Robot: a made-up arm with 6 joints. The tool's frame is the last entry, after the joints. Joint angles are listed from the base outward. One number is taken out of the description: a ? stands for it. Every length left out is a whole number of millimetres.
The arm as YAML. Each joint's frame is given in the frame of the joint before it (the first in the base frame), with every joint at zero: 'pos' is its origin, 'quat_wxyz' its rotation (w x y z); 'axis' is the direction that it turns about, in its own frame. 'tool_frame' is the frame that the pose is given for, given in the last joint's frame.
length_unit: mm
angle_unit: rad
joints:
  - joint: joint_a
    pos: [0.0, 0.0, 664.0]
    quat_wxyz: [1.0, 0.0, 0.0, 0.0]
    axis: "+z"
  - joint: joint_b
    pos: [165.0, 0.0, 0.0]
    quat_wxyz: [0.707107, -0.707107, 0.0, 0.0]
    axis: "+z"
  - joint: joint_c
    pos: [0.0, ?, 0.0]
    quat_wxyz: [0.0, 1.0, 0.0, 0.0]
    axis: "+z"
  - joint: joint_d
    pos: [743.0, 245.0, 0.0]
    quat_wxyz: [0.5, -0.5, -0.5, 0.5]
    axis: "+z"
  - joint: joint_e
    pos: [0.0, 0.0, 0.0]
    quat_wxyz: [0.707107, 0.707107, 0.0, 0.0]
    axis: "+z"
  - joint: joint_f
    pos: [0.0, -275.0, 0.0]
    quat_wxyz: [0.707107, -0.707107, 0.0, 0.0]
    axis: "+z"
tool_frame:
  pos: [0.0, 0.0, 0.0]
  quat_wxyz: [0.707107, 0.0, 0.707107, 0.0]
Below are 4 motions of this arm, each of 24 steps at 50 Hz.
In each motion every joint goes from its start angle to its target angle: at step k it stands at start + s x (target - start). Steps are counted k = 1, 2, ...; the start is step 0. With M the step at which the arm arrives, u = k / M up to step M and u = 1 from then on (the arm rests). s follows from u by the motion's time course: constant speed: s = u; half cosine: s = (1 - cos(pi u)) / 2; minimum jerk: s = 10 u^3 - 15 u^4 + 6 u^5.
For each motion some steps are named. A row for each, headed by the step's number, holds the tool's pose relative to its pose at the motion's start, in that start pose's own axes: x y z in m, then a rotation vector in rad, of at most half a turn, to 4 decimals.
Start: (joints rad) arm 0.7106 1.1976 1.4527 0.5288 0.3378 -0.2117
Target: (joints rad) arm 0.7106 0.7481 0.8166 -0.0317 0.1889 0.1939
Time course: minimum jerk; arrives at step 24
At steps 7, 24:
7: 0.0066 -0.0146 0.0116 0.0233 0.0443 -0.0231
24: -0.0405 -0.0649 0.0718 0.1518 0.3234 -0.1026

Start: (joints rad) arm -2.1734 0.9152 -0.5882 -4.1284 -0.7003 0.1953
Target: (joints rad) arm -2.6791 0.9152 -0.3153 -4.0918 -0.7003 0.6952
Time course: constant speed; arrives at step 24
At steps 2, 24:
2: 0.0245 0.0220 -0.0388 -0.0008 0.0124 0.0150
24: 0.2364 0.4372 -0.4293 -0.0402 0.1368 0.2554

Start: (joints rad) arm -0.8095 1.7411 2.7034 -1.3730 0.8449 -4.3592
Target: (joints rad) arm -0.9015 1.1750 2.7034 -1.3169 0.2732 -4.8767
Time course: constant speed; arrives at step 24
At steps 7, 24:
7: 0.0732 -0.0454 0.2052 0.2315 -0.1700 0.0759
24: 0.1018 -0.2512 0.7004 0.6663 -0.5869 0.3542

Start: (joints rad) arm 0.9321 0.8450 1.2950 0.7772 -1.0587 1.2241
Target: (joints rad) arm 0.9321 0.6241 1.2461 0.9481 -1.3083 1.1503
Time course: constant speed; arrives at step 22
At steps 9, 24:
9: -0.0900 -0.0252 -0.0990 0.0448 0.0988 0.0200
24: -0.2286 -0.0424 -0.2424 0.1302 0.2435 0.0491

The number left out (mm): -701.0
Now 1 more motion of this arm.
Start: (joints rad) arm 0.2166 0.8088 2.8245 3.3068 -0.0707 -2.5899
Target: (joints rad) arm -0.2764 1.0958 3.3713 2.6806 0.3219 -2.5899
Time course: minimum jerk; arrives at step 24
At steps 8, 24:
8: -0.0530 -0.0182 0.0167 0.0404 -0.0011 0.0466
24: -0.2865 -0.0605 0.1138 0.1647 -0.0192 0.3695

